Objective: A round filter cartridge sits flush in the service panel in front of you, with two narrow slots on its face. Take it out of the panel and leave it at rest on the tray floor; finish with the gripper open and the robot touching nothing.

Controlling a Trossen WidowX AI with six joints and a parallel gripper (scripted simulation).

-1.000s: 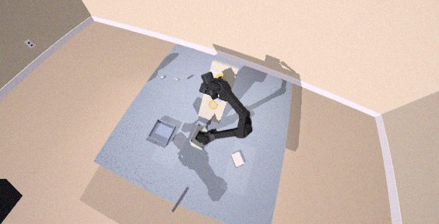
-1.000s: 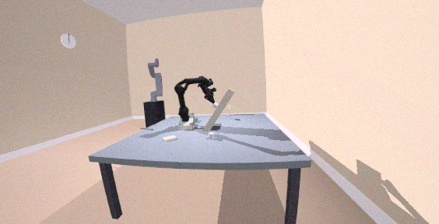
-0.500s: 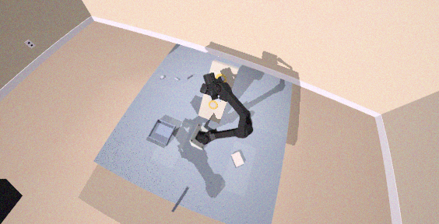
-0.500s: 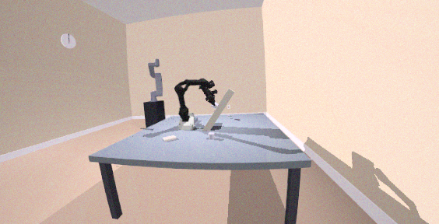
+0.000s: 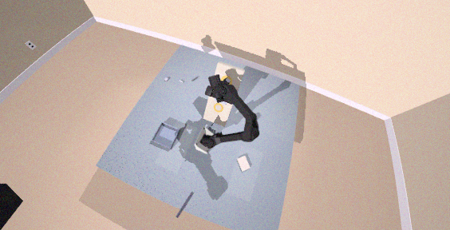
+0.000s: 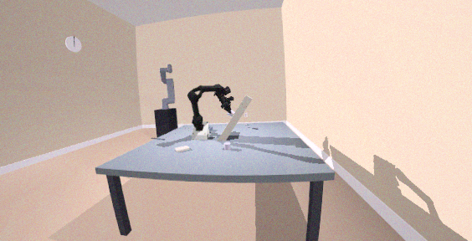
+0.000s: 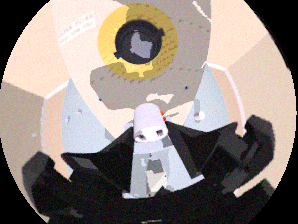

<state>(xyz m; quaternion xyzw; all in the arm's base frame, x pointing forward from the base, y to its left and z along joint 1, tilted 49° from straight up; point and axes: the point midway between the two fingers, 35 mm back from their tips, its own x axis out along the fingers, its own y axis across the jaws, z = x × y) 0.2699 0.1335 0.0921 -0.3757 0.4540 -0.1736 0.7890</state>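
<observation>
Right now my gripper tip is 370 mm past the shallow grey tray, 260 mm to the right of it and 210 mm above it. The rest, counted from my gripper tip: beige block: 310 mm behind, 320 mm to the right, 210 mm below; then white round filter cartridge: right at my gripper tip.
</observation>
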